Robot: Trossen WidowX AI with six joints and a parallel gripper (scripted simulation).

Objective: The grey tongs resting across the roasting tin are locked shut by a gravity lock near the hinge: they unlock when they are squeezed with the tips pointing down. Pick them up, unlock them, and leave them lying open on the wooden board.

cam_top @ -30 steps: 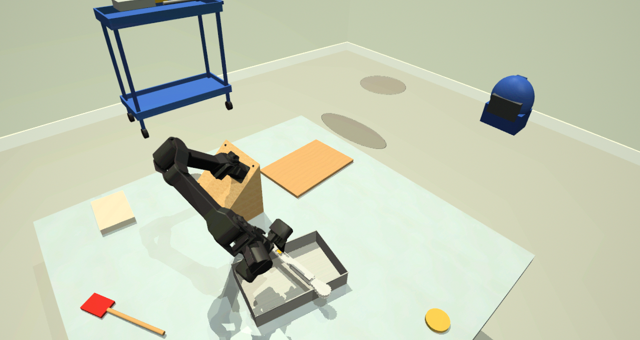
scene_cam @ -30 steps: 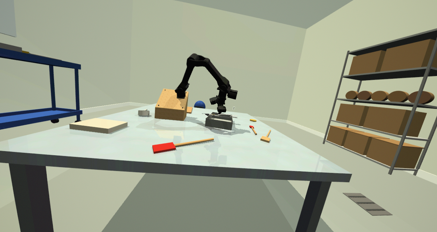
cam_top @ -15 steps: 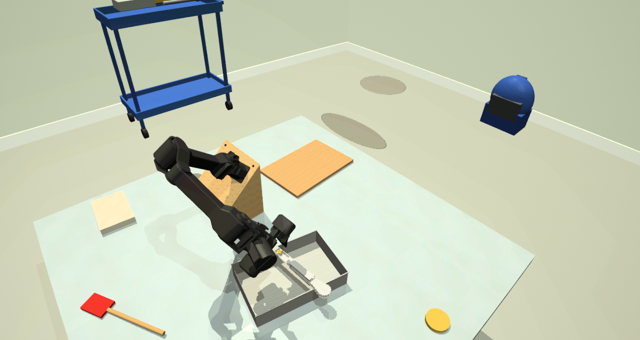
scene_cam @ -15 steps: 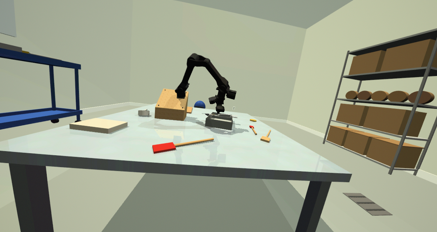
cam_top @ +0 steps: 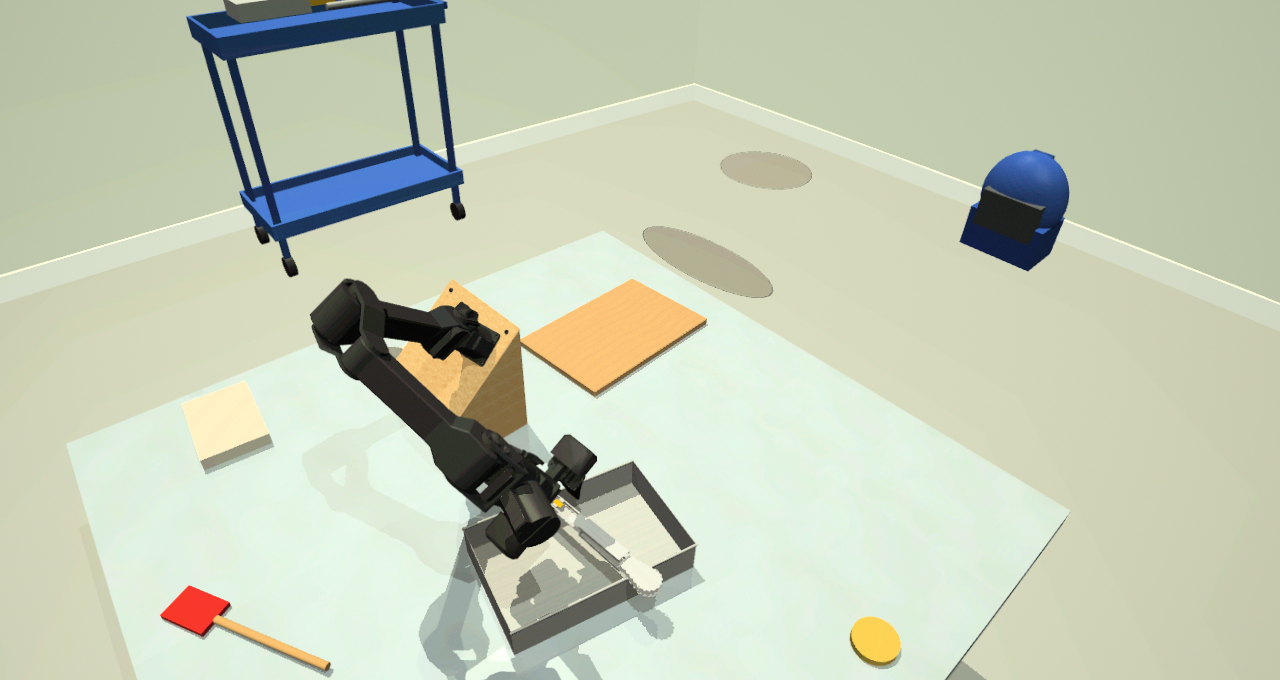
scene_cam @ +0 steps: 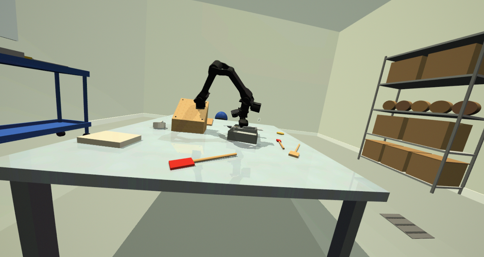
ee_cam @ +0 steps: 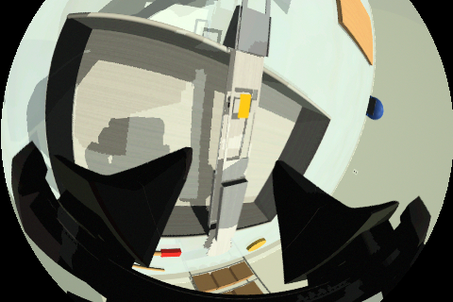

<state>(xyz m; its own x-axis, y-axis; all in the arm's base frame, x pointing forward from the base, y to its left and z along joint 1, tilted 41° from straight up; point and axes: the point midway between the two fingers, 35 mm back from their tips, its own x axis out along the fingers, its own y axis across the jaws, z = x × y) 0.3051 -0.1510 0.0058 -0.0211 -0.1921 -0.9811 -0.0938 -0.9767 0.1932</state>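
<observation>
Now: the yellow lock piece 3 cm behind my gripper tip, 2 cm below it and 1 cm to the left of it. Also, from my gripper tip: grey roasting tin 5 cm below, 3 cm ahead, 1 cm to the right; then yellow disc 45 cm ahead, 18 cm to the left, 7 cm below; then red spatula 43 cm to the right, 25 cm behind, 8 cm below.
</observation>
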